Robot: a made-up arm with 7 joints. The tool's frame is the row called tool.
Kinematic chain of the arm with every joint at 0, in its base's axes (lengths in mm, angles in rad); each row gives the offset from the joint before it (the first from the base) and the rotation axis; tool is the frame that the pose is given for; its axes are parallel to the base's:
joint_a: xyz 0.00 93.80 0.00 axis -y
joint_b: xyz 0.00 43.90 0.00 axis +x
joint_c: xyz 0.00 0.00 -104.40 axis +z
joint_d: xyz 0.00 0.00 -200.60 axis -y
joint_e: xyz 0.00 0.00 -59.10 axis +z
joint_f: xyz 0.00 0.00 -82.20 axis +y
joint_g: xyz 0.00 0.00 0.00 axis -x
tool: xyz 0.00 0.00 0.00
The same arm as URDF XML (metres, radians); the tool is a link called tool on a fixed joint. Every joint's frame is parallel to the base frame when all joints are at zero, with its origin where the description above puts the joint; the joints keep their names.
<robot name="arm">
<joint name="tool_joint" type="fixed"><parent link="link7"/><child link="tool"/><origin xyz="0 0 0" rpy="0 0 0"/></joint>
<joint name="joint_g" type="continuous"><parent link="link6"/><child link="link7"/><origin xyz="0 0 0" rpy="0 0 0"/><axis xyz="-1 0 0"/></joint>
<joint name="joint_f" type="continuous"><parent link="link5"/><child link="link6"/><origin xyz="0 0 -0.0822" rpy="0 0 0"/><axis xyz="0 1 0"/></joint>
<joint name="joint_e" type="continuous"><parent link="link4"/><child link="link5"/><origin xyz="0 0 -0.0591" rpy="0 0 0"/><axis xyz="0 0 1"/></joint>
<joint name="joint_d" type="continuous"><parent link="link3"/><child link="link4"/><origin xyz="0 0 -0.2006" rpy="0 0 0"/><axis xyz="0 -1 0"/></joint>
<joint name="joint_c" type="continuous"><parent link="link2"/><child link="link3"/><origin xyz="0 0 -0.1044" rpy="0 0 0"/><axis xyz="0 0 1"/></joint>
<joint name="joint_b" type="continuous"><parent link="link1"/><child link="link2"/><origin xyz="0 0.0439 0" rpy="0 0 0"/><axis xyz="1 0 0"/></joint>
<joint name="joint_a" type="continuous"><parent link="base_link"/><child link="link1"/><origin xyz="0 0.0938 0" rpy="0 0 0"/><axis xyz="0 -1 0"/></joint>
<link name="base_link"/>
<link name="link1"/>
<link name="link2"/>
<link name="link3"/>
<link name="link4"/>
<link name="link5"/>
<link name="link6"/>
<link name="link7"/>
<link name="tool"/>
</robot>

